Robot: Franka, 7 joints.
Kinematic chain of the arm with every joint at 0, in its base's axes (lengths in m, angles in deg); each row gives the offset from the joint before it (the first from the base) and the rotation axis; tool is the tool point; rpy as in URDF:
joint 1: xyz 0 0 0.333 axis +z
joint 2: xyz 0 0 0 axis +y
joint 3: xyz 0 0 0.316 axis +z
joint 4: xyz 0.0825 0 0 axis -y
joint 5: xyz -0.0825 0 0.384 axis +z
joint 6: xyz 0 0 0 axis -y
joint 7: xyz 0.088 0 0 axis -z
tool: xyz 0 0 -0.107 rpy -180 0 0
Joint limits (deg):
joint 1: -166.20..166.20
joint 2: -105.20..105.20
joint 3: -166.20..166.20
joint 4: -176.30..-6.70
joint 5: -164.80..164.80
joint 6: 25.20..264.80
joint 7: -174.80..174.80
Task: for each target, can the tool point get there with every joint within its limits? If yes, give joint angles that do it. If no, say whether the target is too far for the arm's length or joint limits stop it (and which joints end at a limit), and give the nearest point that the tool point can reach.
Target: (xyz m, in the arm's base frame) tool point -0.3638 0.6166 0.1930
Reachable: yes | joints 113.50 68.86 -7.40 -56.80 92.79 59.17 50.05
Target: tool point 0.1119 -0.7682 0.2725
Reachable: yes | joints -113.74 75.95 67.29 -74.84 20.38 202.67 113.46
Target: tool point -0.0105 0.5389 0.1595
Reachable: yes | joints 101.63 27.08 -9.94 -124.81 -133.38 139.57 3.35
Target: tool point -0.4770 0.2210 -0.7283
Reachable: no: too far | nearest point -0.3826 0.1773 -0.3424 | short by 0.400 m
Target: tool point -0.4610 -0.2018 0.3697
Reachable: yes | joints 86.90 -41.78 104.90 -102.33 10.15 61.14 -117.33
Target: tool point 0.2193 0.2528 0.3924
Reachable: yes | joints -5.02 -47.27 49.93 -149.65 23.81 96.20 -24.30
